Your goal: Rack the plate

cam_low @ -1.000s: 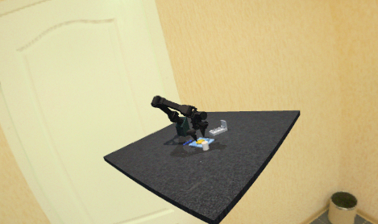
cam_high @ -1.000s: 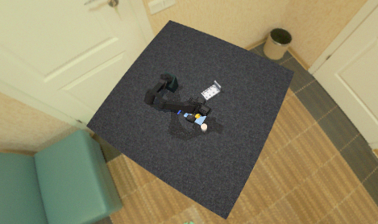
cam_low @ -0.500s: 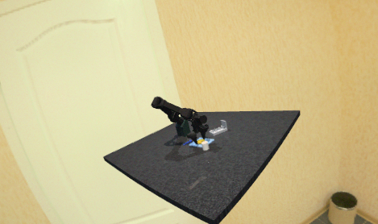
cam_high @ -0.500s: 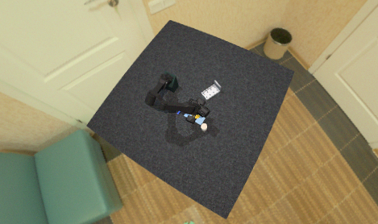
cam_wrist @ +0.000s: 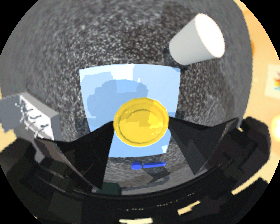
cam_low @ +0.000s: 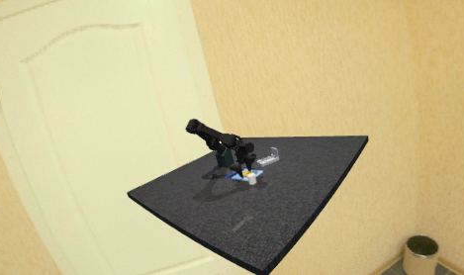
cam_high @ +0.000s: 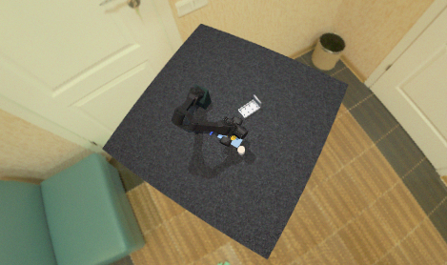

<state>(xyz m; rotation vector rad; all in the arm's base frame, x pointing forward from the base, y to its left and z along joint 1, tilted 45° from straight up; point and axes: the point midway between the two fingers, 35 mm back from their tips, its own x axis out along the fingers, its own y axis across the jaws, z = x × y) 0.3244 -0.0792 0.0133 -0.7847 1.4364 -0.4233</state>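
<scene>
The light blue mat is 1 cm to the left of my gripper tip. Also, from my gripper tip: white cup: 11 cm ahead, 4 cm to the right, 2 cm above; yellow plate: 1 cm above; grey dish rack: 22 cm to the left, 3 cm behind, 2 cm above.
</scene>
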